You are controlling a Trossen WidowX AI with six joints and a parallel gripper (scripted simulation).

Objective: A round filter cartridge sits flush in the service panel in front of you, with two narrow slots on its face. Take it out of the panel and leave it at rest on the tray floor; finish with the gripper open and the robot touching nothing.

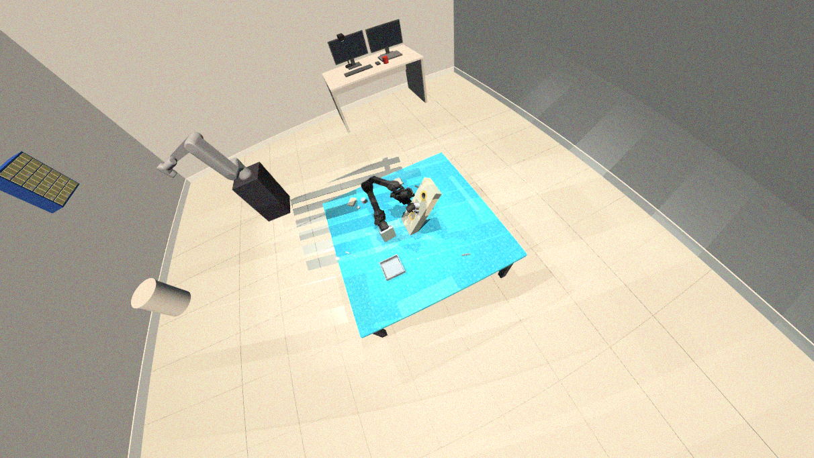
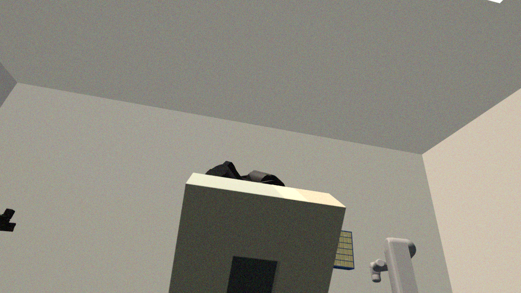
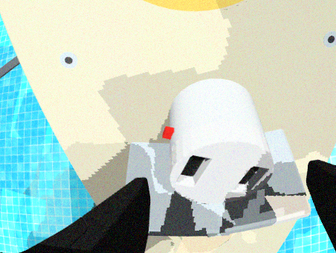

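Right now my gripper tip is 1 cm short of the white round filter cartridge and 2 cm above it. Round my gripper tip: grey tray (31 cm behind, 30 cm to the right, 23 cm below).
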